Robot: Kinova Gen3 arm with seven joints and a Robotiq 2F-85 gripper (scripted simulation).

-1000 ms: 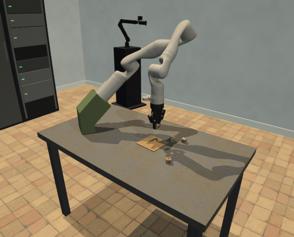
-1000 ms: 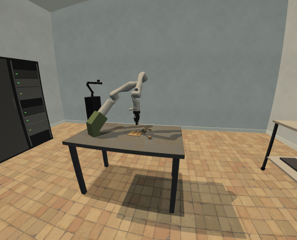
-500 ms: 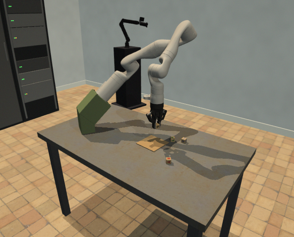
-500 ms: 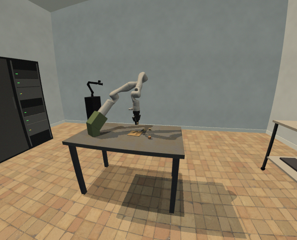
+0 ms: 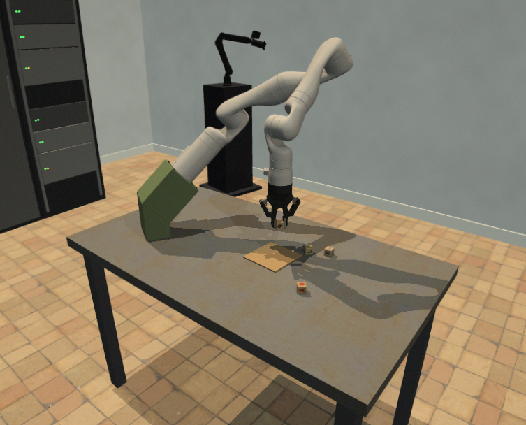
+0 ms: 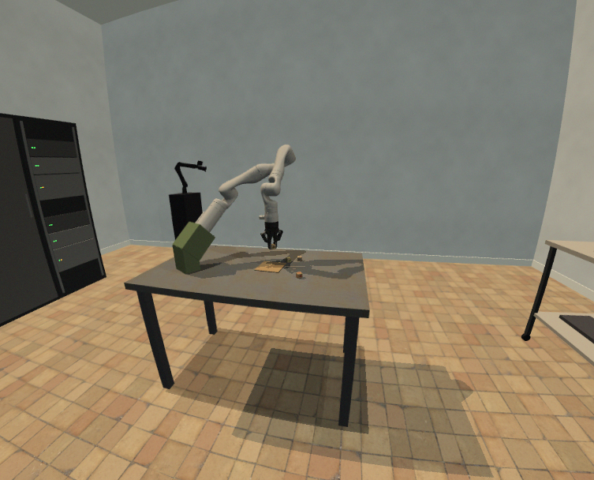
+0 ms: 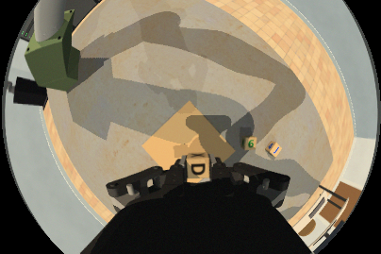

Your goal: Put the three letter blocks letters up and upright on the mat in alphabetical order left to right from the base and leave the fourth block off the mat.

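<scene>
Now: hand 2 cm to the left of the tan mat and 12 cm above it.
</scene>
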